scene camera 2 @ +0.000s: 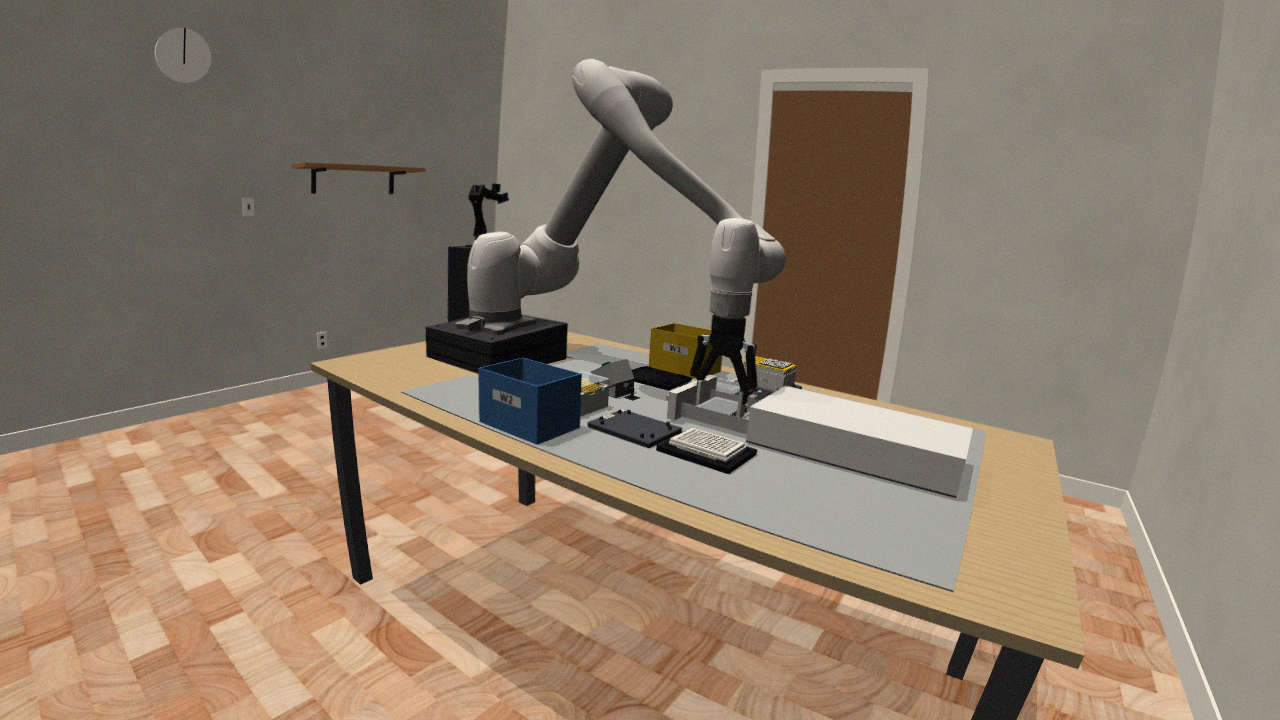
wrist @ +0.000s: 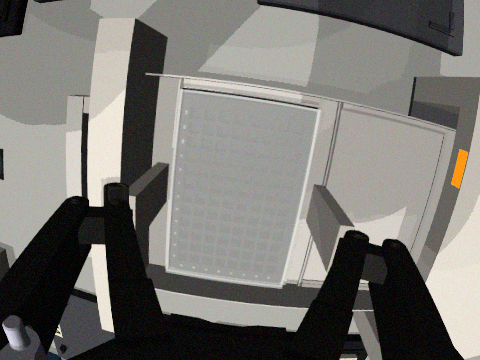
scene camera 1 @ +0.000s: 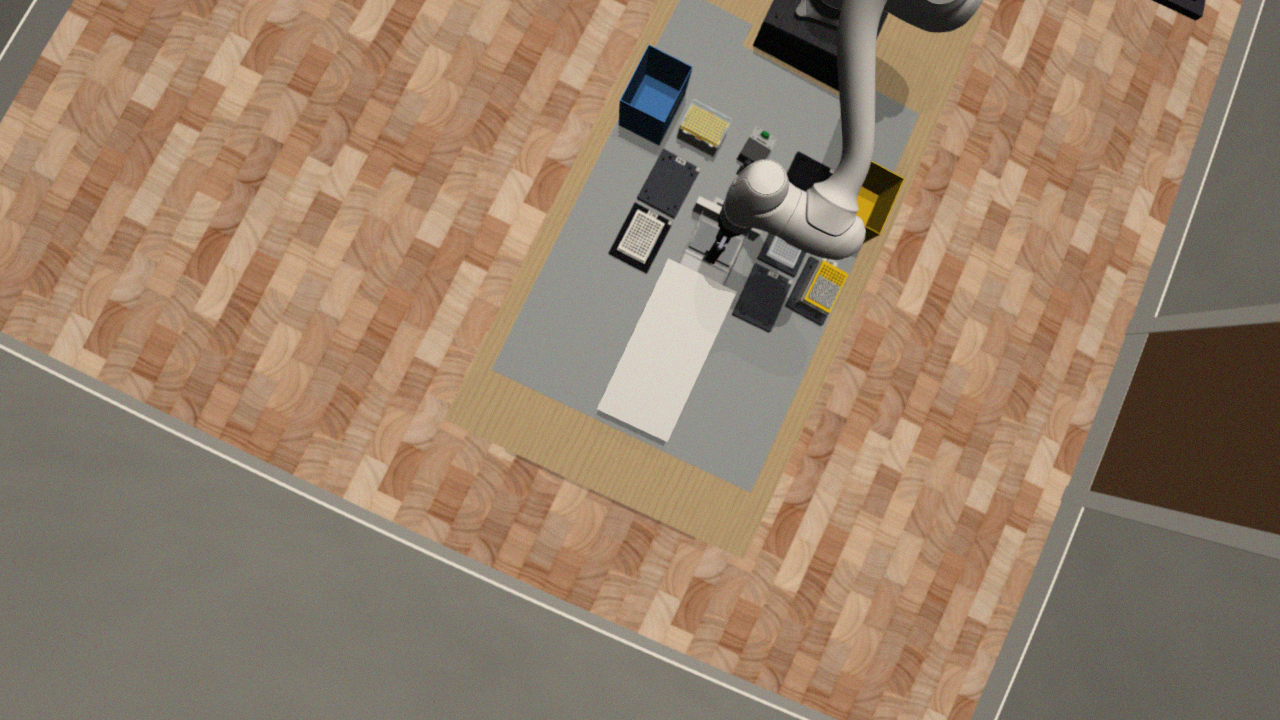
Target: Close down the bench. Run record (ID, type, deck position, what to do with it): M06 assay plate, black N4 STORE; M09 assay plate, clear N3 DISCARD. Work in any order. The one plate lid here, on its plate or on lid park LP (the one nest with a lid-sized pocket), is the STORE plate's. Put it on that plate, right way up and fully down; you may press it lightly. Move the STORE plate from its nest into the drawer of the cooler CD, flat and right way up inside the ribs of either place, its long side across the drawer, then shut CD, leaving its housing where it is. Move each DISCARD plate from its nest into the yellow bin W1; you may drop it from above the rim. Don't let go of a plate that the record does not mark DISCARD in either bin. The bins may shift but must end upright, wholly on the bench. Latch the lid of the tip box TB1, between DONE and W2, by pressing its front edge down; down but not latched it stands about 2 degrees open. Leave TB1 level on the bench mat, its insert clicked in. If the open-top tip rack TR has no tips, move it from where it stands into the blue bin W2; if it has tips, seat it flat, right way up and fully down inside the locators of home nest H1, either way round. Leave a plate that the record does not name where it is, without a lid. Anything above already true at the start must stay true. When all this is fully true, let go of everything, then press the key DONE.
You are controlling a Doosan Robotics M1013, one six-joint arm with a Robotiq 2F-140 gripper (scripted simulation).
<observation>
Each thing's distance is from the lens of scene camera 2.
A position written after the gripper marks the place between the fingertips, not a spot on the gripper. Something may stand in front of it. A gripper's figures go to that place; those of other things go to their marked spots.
gripper (scene camera 2: 719, 412): 1.36 m
white cooler CD (scene camera 2: 928, 454): 1.14 m
blue bin W2 (scene camera 2: 537, 402): 1.14 m
white plate (scene camera 2: 709, 445): 1.14 m
</observation>
